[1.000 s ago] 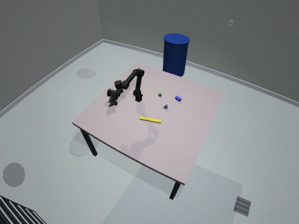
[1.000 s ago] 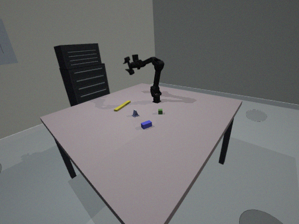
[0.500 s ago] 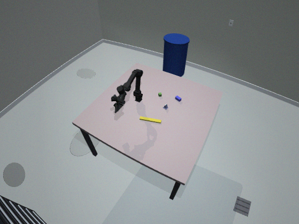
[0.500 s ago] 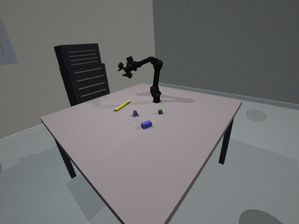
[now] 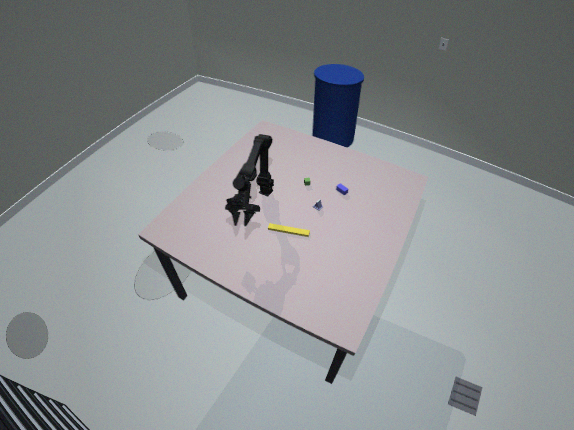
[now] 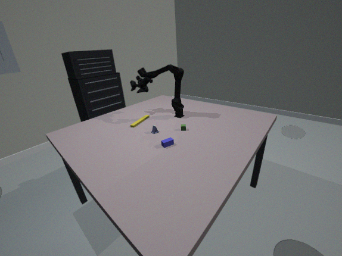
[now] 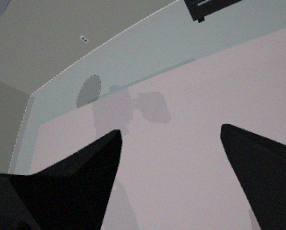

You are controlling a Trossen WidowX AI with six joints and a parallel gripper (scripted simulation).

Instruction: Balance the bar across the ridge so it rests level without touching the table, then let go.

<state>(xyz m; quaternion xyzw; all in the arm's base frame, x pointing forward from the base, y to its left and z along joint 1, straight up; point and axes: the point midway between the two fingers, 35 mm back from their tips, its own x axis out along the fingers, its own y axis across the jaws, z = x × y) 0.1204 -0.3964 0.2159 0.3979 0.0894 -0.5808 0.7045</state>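
Now: the yellow bar 130 mm ahead of my gripper tip, 230 mm to the left of it and 190 mm below it. From my gripper tip the other things lie so: green cube (50 mm ahead, 600 mm to the left, 180 mm below); blue block (260 mm ahead, 650 mm to the left, 180 mm below).
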